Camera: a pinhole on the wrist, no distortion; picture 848 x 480 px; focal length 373.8 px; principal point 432.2 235.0 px. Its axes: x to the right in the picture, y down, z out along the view. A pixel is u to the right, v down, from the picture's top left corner.
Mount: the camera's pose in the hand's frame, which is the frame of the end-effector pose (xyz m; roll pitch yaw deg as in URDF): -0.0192 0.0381 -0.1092 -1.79 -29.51 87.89
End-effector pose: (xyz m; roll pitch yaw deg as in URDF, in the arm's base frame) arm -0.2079 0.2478 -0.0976 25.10 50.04 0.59
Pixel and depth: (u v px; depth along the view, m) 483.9 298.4 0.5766
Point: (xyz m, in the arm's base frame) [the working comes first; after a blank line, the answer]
In the camera's frame: 0.0797 0.0978 0.5766

-0.0538 -0.0870 0.2148
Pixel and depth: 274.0 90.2 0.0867
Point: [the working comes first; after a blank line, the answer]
In the camera's frame: -0.0367 -0.0336 0.0867

-0.2498 0.2345 -0.1444
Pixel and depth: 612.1 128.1 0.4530
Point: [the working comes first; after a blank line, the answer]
In the camera's frame: 0.2180 -0.1295 0.4530

0.1289 0.0821 0.0596
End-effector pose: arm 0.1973 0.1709 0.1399 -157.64 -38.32 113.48
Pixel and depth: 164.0 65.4 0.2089
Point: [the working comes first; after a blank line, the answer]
In the camera's frame: -0.1499 -0.0948 0.2089

0.0271 0.0980 0.2360
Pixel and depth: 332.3 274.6 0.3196
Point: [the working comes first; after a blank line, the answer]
In the camera's frame: -0.0854 0.0339 0.3196

0.0027 0.0547 0.0614
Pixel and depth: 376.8 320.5 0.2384
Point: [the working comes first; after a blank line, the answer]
In the camera's frame: -0.0353 0.0545 0.2384

0.0980 0.0759 0.0606
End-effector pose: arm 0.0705 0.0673 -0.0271 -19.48 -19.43 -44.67
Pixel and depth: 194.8 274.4 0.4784
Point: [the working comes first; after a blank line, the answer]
In the camera's frame: -0.3038 0.0504 0.4784

-0.3366 -0.0647 0.2214
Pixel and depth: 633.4 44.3 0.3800
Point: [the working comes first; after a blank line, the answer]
In the camera's frame: 0.2045 -0.1939 0.3800

0.1973 0.1211 0.3118
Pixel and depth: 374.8 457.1 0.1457
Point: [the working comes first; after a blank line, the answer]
In the camera's frame: -0.0224 0.0866 0.1457

-0.0415 0.1158 -0.0460
